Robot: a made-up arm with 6 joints.
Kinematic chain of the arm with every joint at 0, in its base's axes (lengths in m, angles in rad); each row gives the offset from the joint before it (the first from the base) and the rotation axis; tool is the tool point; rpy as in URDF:
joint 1: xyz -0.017 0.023 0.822 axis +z
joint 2: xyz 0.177 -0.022 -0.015 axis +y
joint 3: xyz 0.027 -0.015 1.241 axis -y
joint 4: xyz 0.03 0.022 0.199 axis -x
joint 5: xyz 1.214 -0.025 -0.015 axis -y
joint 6: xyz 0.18 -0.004 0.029 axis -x
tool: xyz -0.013 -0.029 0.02 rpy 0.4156 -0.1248 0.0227
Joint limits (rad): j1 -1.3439..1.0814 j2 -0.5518..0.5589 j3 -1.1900..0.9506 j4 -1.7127..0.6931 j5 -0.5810..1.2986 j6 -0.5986..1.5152
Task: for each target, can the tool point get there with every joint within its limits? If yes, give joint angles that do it. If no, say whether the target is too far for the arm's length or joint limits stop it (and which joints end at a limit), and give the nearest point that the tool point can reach.
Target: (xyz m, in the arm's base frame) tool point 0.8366 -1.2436 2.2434
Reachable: yes | joints -0.9439 -0.0735 -0.0534 -1.2928 -0.1216 0.6610
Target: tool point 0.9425 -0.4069 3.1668
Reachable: yes | joints -0.3579 -0.0412 0.6952 0.1479 -0.1049 0.1328
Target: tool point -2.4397 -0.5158 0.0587
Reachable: no: joint limits stop it (at a limit: joint 1, joint 2, joint 3) | nearest point -0.0089 -0.7742 0.5481 | short by 2.493 m
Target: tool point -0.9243 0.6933 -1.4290
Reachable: no: joint limits stop it (at a limit: joint 1, joint 2, joint 3, joint 4, joint 5) | nearest point 0.2843 0.7184 0.4318 | short by 2.219 m
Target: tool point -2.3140 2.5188 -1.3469
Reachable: no: too far | nearest point 0.3744 0.9185 0.4424 | short by 3.604 m
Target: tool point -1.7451 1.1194 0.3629
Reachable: no: joint limits stop it (at a limit: joint 1, joint 2, joint 3, joint 4, joint 5, joint 6) | nearest point 0.2711 0.7246 0.4413 | short by 2.056 m
